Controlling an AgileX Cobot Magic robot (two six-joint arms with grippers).
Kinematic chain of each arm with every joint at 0, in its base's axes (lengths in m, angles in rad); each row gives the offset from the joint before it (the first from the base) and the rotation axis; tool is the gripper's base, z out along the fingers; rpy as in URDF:
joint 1: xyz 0 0 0.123 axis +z
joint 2: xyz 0 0 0 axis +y
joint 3: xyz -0.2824 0 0.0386 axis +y
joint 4: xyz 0.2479 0 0.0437 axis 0.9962 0 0.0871
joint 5: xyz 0 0 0 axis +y
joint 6: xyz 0.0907 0 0.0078 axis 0.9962 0 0.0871
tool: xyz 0 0 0 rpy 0 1.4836 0
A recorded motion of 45 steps. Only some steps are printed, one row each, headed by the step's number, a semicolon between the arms.
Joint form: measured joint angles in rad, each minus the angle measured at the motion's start. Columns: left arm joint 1, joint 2, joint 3, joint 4, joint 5, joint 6; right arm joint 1, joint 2, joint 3, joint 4, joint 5, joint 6.
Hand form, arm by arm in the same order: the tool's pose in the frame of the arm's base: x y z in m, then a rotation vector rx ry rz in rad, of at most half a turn. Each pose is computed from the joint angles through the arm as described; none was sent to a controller.
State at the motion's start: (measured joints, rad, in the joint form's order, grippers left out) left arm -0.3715 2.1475 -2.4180 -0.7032 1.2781 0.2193; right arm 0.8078 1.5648 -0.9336 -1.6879 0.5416 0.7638
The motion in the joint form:
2: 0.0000 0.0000 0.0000 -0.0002 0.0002 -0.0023; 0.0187 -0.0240 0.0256 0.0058 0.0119 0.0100
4: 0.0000 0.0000 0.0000 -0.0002 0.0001 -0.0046; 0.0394 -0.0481 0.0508 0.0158 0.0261 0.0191
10: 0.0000 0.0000 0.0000 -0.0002 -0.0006 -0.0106; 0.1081 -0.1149 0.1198 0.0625 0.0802 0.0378
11: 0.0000 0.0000 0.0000 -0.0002 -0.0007 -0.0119; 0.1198 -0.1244 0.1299 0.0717 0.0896 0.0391
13: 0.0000 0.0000 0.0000 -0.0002 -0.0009 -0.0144; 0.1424 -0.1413 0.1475 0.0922 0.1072 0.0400
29: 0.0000 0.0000 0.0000 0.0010 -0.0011 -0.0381; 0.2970 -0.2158 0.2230 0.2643 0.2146 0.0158
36: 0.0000 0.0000 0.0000 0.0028 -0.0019 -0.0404; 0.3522 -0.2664 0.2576 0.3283 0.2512 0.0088
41: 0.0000 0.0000 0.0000 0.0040 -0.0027 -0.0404; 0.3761 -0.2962 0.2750 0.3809 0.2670 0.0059
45: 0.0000 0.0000 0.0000 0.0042 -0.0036 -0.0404; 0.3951 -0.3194 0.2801 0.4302 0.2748 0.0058
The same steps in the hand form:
2: 0.4094 -0.2200 0.3939 0.7234 2.2828 -0.9863; 0.2551 0.2066 0.2595 -1.3172 1.5417 -0.6243
4: 0.4094 -0.2200 0.3939 0.7209 2.2841 -0.9873; 0.2464 0.2052 0.2598 -1.3114 1.5449 -0.6151
10: 0.4094 -0.2200 0.3939 0.7139 2.2870 -0.9900; 0.2213 0.2010 0.2598 -1.2914 1.5642 -0.5923
11: 0.4094 -0.2200 0.3939 0.7124 2.2876 -0.9906; 0.2174 0.2004 0.2595 -1.2894 1.5679 -0.5894
13: 0.4094 -0.2200 0.3939 0.7096 2.2889 -0.9917; 0.2102 0.1994 0.2589 -1.2860 1.5767 -0.5829
29: 0.4095 -0.2200 0.3939 0.6839 2.3025 -1.0009; 0.1686 0.1975 0.2519 -1.2955 1.6529 -0.5335
36: 0.4096 -0.2199 0.3938 0.6809 2.3037 -0.9996; 0.1525 0.1910 0.2521 -1.2908 1.6804 -0.5051
41: 0.4098 -0.2198 0.3938 0.6804 2.3035 -0.9979; 0.1445 0.1860 0.2517 -1.2786 1.7172 -0.4779
45: 0.4098 -0.2198 0.3938 0.6797 2.3028 -0.9976; 0.1385 0.1835 0.2529 -1.2616 1.7519 -0.4406

